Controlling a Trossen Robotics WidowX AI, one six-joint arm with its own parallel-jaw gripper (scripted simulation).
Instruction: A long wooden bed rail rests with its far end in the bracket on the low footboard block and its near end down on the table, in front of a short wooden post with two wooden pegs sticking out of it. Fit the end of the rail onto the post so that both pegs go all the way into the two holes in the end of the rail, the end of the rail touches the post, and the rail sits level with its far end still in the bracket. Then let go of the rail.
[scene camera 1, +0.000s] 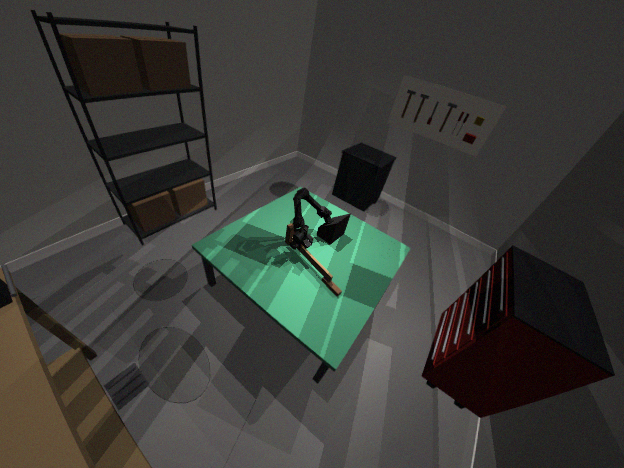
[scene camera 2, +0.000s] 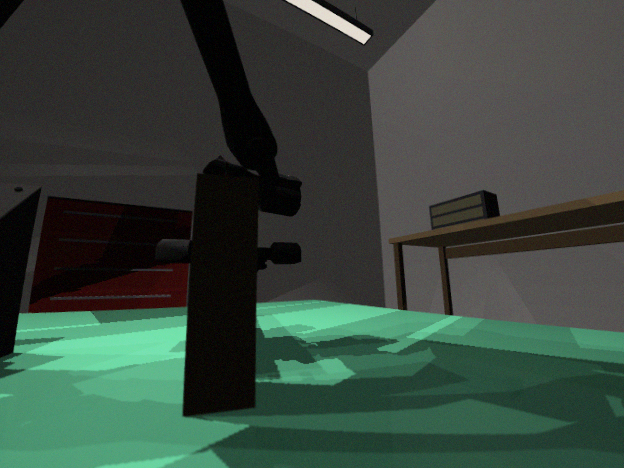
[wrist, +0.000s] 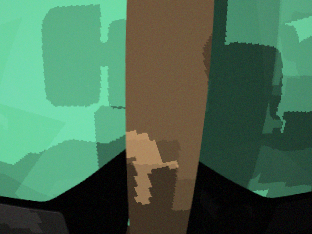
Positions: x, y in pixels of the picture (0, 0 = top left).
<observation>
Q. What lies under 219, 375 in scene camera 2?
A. A short post.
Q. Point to my gripper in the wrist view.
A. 152, 155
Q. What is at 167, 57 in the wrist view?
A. A long wooden rail.
</observation>
